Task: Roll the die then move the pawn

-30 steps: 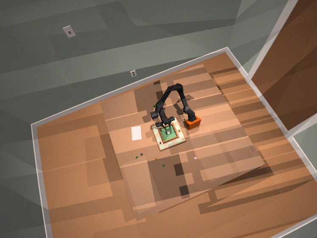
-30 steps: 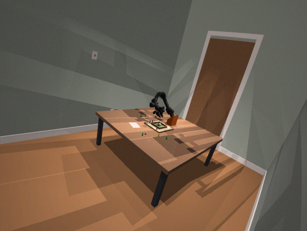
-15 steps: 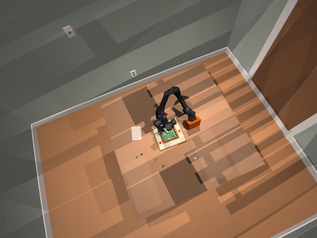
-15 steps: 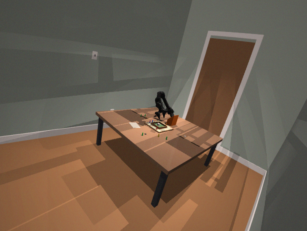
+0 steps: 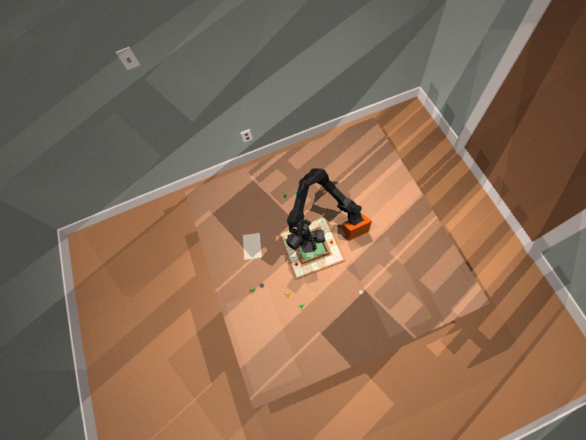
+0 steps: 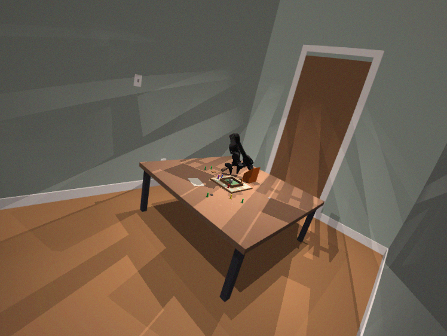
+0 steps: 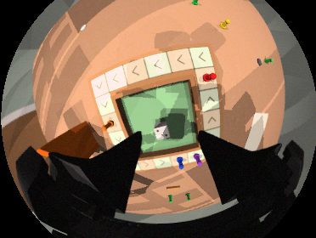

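Now: the red pawn 100 mm ahead of my gripper tip, 40 mm to the left of it and 80 mm below it. The rest, counted from my gripper tip: grey-white die: 20 mm behind, 30 mm to the right, 80 mm below; green felt tray: 20 mm behind, 10 mm to the right, 100 mm below; blue pawn: 10 mm behind, 130 mm to the right, 80 mm below.
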